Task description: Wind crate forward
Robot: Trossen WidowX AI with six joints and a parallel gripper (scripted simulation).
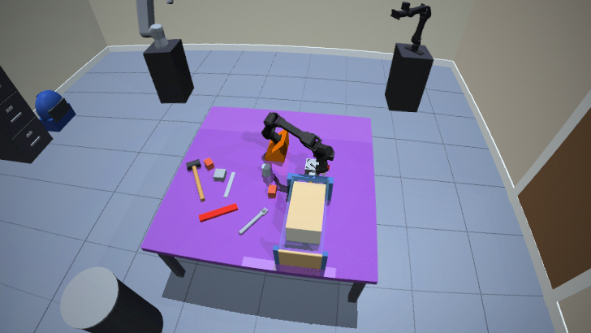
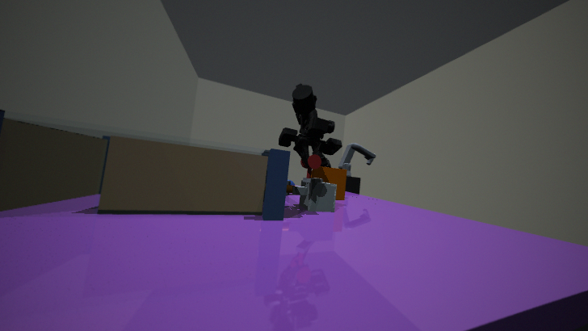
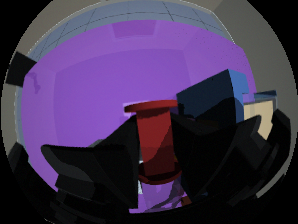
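My gripper tip is now 3 cm past the winch handle, 4 cm to the left of it and 3 cm above it. The rest, counted from my gripper tip: grey bar 5 cm ahead, 60 cm to the right, 13 cm below; then grey winch 9 cm behind, 9 cm to the right, 10 cm below; then red knob 2 cm to the right.
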